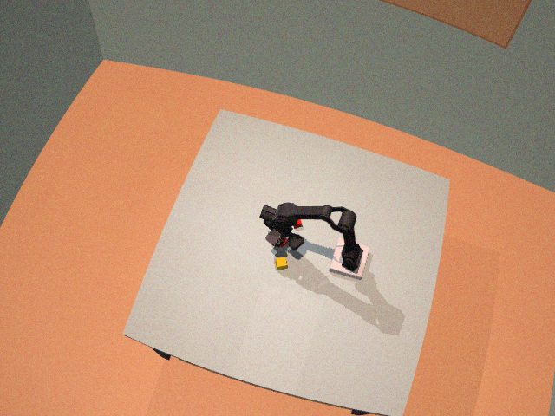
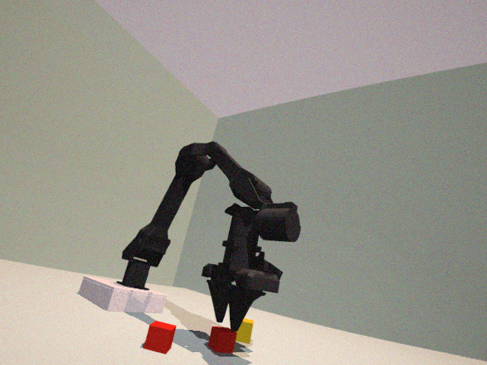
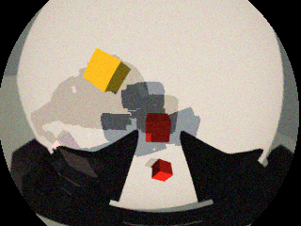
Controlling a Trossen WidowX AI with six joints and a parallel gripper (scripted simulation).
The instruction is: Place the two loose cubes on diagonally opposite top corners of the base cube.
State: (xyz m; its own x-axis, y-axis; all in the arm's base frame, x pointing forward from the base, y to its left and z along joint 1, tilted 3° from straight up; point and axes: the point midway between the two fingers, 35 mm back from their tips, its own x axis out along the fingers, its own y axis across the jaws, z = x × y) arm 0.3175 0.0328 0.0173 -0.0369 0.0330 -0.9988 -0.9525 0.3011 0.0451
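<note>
My gripper tip is now 2 cm above the red cube. From my gripper tip the other things lie so: yellow cube 4 cm behind, 10 cm to the left, 2 cm below.
</note>
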